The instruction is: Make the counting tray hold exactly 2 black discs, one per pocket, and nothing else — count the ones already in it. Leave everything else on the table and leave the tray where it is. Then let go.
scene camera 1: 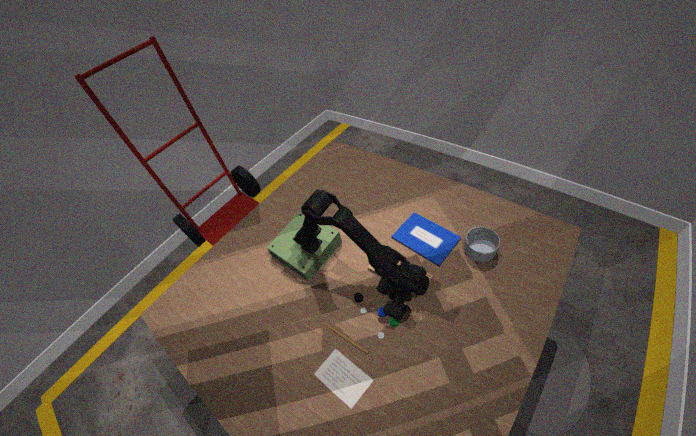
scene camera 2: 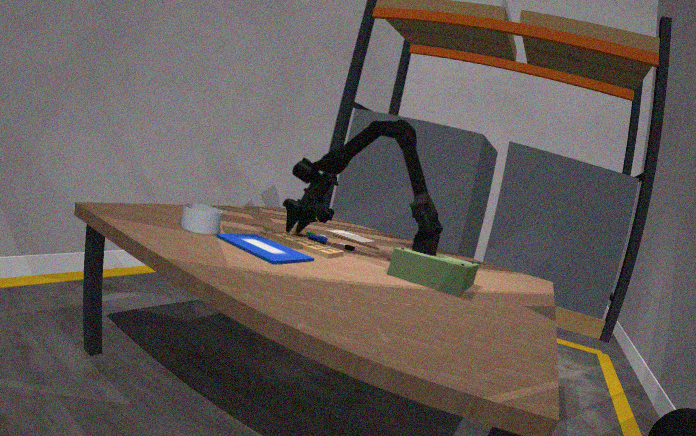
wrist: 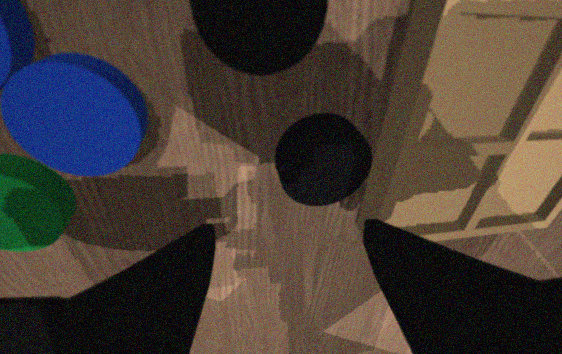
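Observation:
My gripper (scene camera 1: pixel 397 313) (scene camera 2: pixel 293 231) (wrist: pixel 290 232) is open and empty, pointing down low over the table. In the wrist view a black disc (wrist: pixel 324 159) lies on the table just beyond the fingertips, towards the right finger, beside the tray. A larger-looking black disc (wrist: pixel 260 30) is cut off by the top edge. The pale wooden counting tray (scene camera 2: pixel 336 252) (wrist: pixel 412 65) is at the right of the wrist view; the pocket parts showing there hold no disc. The arm hides most of it in scene camera 1. Another black disc (scene camera 1: pixel 358 297) (scene camera 2: pixel 349 247) lies nearer the arm's base.
Blue discs (wrist: pixel 72 117) (wrist: pixel 7 45) and a green disc (wrist: pixel 37 205) (scene camera 1: pixel 393 322) lie left of the fingers. White discs (scene camera 1: pixel 363 310) (scene camera 1: pixel 380 335), a thin stick (scene camera 1: pixel 347 338), a paper (scene camera 1: pixel 343 378), a blue folder (scene camera 1: pixel 446 248) (scene camera 2: pixel 292 256) and a grey bowl (scene camera 1: pixel 481 246) (scene camera 2: pixel 201 219) are on the table.

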